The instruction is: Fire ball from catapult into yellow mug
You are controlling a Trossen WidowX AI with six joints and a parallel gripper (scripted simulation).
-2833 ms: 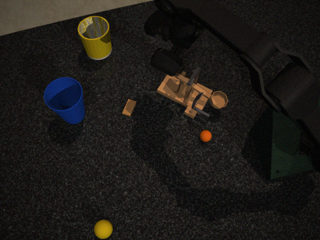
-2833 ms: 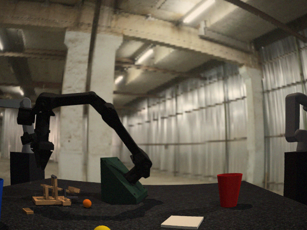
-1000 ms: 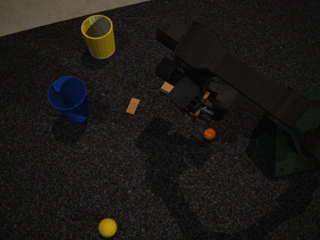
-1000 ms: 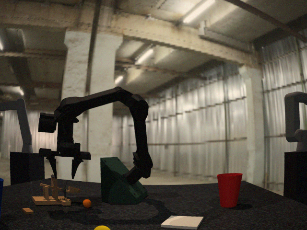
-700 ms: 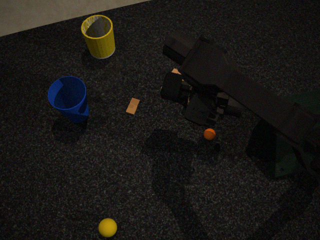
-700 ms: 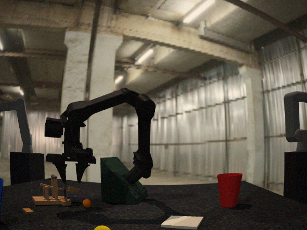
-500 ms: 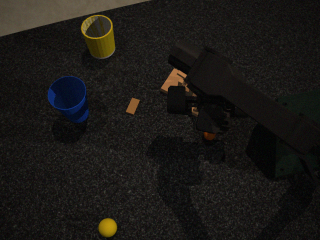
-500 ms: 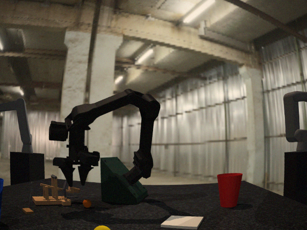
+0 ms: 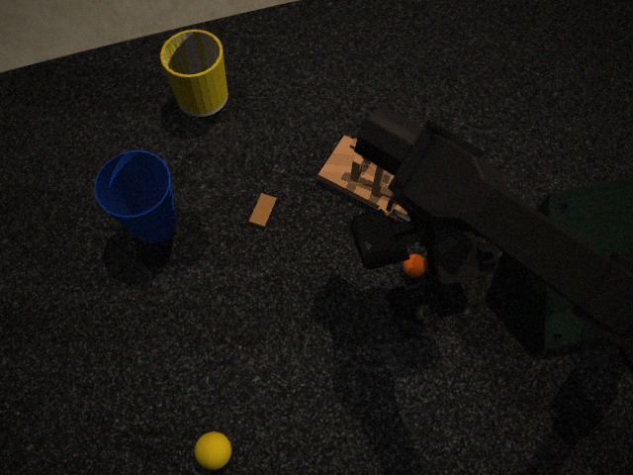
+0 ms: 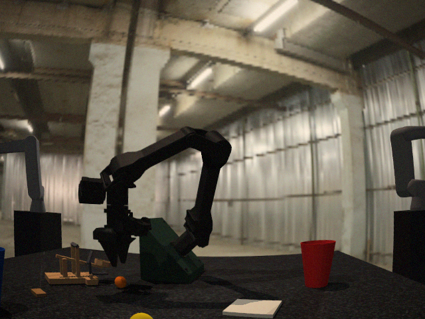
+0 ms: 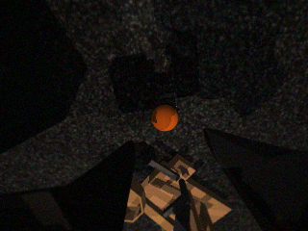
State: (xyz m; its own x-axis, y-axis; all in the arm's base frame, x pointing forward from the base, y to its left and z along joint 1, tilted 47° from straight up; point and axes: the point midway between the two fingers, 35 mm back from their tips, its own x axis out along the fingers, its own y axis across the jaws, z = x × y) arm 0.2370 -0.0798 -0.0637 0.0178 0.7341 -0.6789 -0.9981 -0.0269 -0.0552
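The orange ball lies 50 mm below my gripper tip. The rest, counted from my gripper tip: small wooden block 180 mm ahead, 130 mm to the right, 60 mm below; yellow ball 310 mm ahead, 180 mm to the left, 40 mm below; catapult 110 mm to the right, 10 mm below, 10 mm behind.
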